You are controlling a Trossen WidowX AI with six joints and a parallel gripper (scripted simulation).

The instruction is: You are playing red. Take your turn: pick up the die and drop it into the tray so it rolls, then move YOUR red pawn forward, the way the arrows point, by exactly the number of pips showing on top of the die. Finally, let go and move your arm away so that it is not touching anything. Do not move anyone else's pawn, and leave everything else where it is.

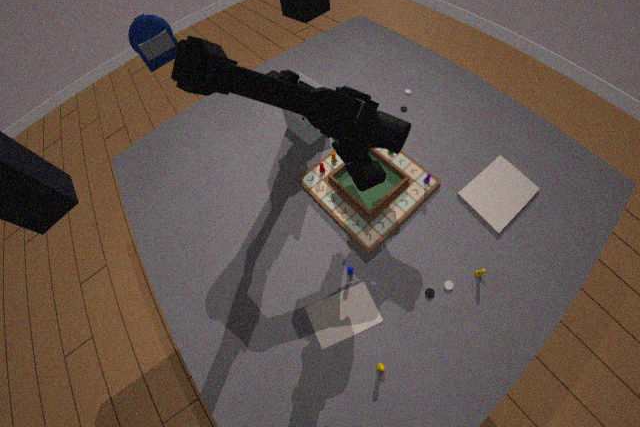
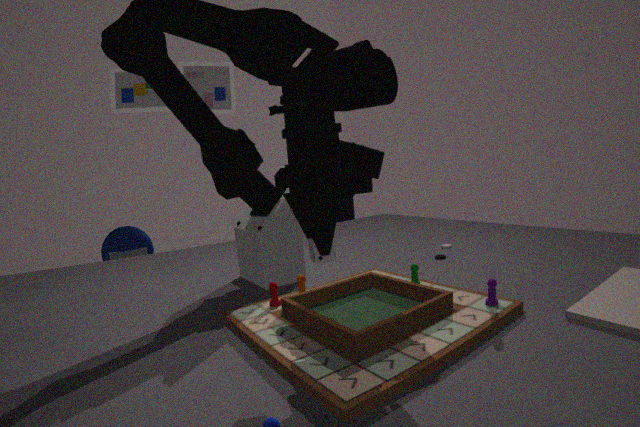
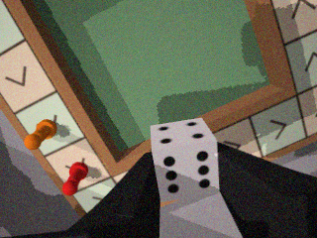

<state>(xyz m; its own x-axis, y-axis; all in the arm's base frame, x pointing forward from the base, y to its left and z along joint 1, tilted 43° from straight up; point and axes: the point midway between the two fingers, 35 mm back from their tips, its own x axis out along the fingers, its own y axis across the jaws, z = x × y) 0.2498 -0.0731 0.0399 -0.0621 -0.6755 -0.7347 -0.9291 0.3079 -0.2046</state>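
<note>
My gripper tip is now 10 cm past the red pawn, 7 cm above it and 1 cm to the left of it. Also, from my gripper tip: orange pawn 10 cm behind, 7 cm below, 3 cm to the left; then green felt tray 9 cm below, 5 cm to the left, 2 cm ahead; then white die right at my gripper tip.
</note>
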